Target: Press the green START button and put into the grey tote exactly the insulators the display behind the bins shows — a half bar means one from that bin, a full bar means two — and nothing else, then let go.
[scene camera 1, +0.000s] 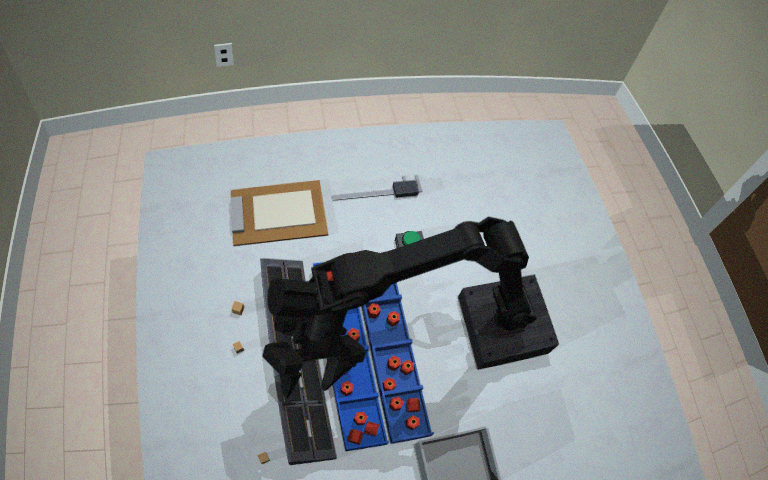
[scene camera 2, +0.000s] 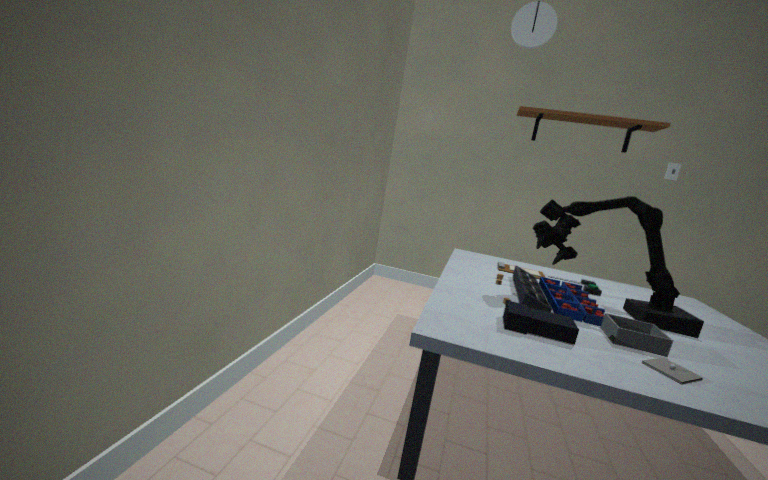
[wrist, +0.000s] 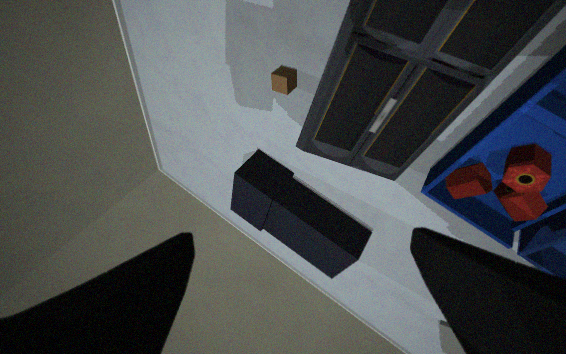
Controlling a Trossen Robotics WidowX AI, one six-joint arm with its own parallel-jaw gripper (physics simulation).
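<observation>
My gripper (scene camera 1: pixel 306 392) (scene camera 2: pixel 546 254) (wrist: pixel 303 241) is open and empty, high above the display and bins. The green START button (scene camera 1: pixel 411 238) (scene camera 2: pixel 592 286) stands behind the arm's forearm in scene camera 1. The dark display (scene camera 1: pixel 322 430) (scene camera 2: pixel 529 288) (wrist: pixel 360 95) lies behind the blue bins (scene camera 1: pixel 356 370) (wrist: pixel 525 120); a short pale bar (wrist: pixel 383 115) shows between its end cells in the wrist view. The arm hides much of its other end. Red-orange insulators (scene camera 1: pixel 393 362) (wrist: pixel 527 167) lie in the bins, some on their sides. The grey tote (scene camera 1: pixel 461 458) (scene camera 2: pixel 640 339) is partly cut off in scene camera 1.
A black box (scene camera 2: pixel 540 322) (wrist: pixel 310 220) stands past the display's end. Small tan cubes (scene camera 1: pixel 237 307) (wrist: pixel 284 80) lie behind the display. A clipboard (scene camera 1: pixel 283 209) and a grey sliding tool (scene camera 1: pixel 406 187) lie at one side. A flat plate with a knob (scene camera 2: pixel 679 370) lies near the tote.
</observation>
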